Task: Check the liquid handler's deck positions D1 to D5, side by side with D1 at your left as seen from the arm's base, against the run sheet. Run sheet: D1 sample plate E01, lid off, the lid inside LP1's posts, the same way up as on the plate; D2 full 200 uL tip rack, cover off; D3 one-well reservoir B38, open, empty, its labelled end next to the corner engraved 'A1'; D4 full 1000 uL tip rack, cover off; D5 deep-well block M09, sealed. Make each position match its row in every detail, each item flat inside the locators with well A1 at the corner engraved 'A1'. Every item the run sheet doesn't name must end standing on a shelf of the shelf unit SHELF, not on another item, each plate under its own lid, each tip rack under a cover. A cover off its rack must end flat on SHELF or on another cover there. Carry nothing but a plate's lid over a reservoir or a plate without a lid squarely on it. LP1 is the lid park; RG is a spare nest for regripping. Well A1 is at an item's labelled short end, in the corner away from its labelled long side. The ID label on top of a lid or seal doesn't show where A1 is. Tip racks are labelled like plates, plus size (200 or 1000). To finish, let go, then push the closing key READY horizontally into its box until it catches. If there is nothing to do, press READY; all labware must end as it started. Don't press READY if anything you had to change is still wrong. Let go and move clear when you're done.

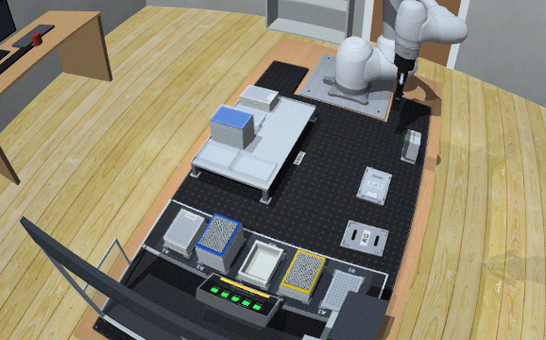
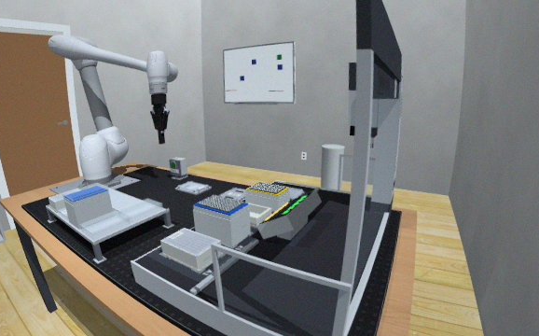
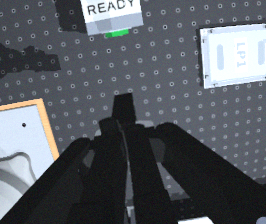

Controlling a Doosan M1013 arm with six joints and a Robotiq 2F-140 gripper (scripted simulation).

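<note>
The ready box lies 170 mm below my hand and 80 mm to the left of it. Round my hand: yellow-rimmed tip rack (670 mm ahead, 140 mm below, 130 mm to the right); then flat lid (220 mm below, 210 mm ahead, 10 mm to the right); then blue-rimmed tip rack (660 mm ahead, 380 mm to the right, 110 mm below).
</note>
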